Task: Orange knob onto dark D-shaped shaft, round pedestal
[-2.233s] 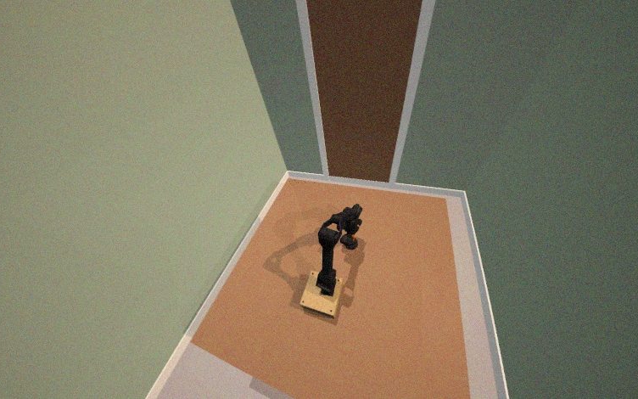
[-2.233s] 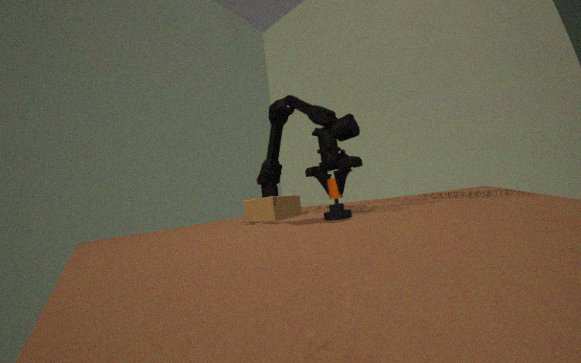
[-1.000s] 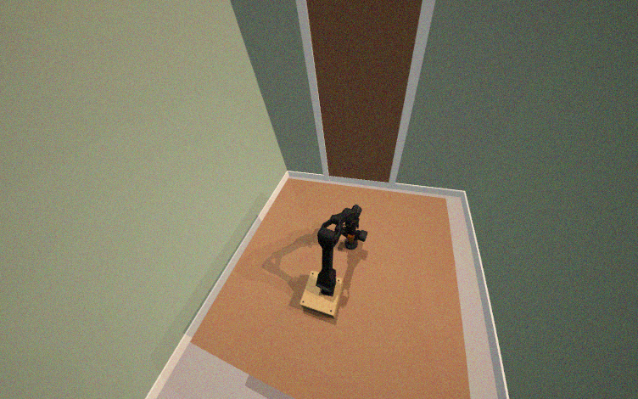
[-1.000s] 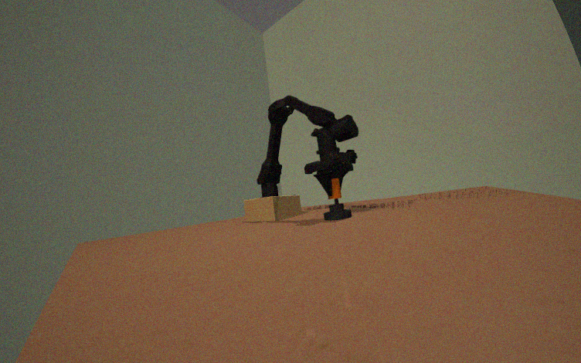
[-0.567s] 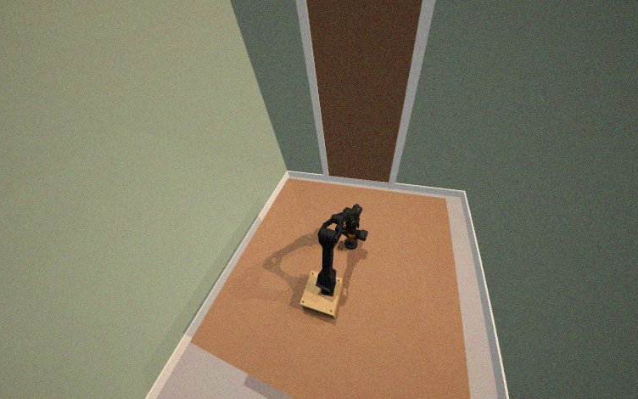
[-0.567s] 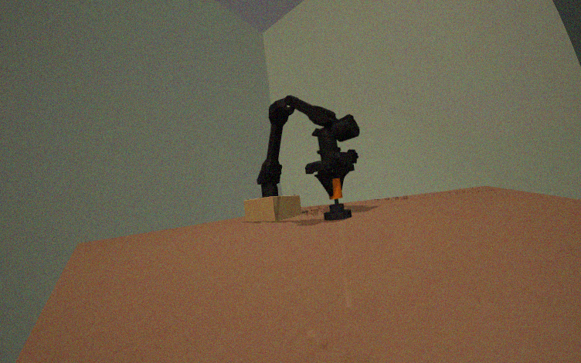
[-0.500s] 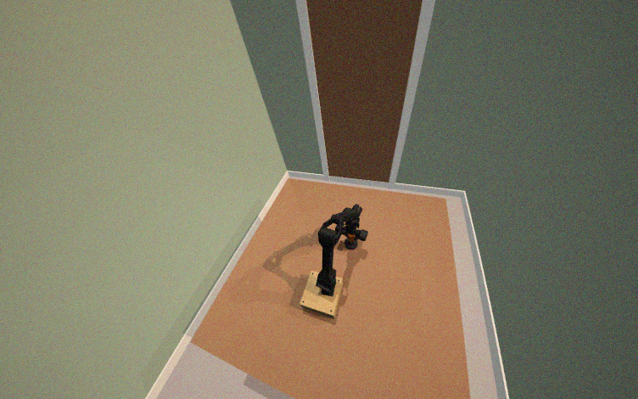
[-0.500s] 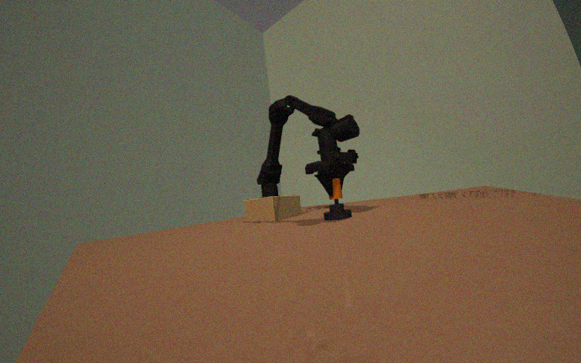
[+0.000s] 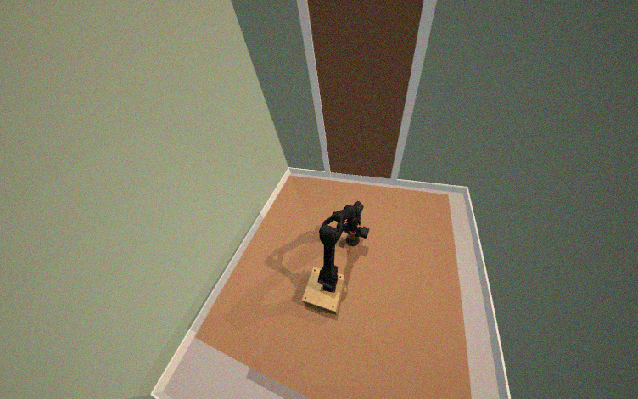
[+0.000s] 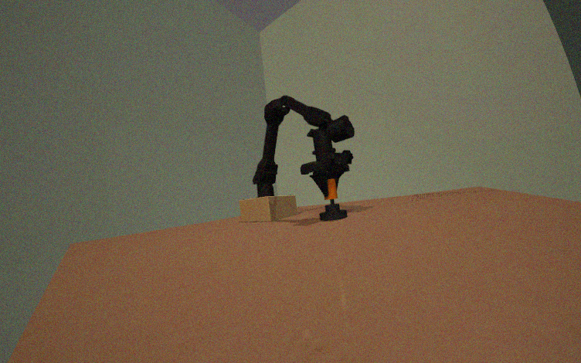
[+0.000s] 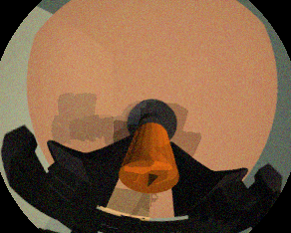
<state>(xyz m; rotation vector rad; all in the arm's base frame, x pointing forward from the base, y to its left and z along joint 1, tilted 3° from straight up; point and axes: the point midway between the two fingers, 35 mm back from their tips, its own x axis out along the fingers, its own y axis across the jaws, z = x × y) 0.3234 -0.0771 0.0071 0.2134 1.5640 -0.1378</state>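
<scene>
My gripper tip is 20 mm below the orange knob. Also, from my gripper tip: round pedestal: 40 mm below.
</scene>
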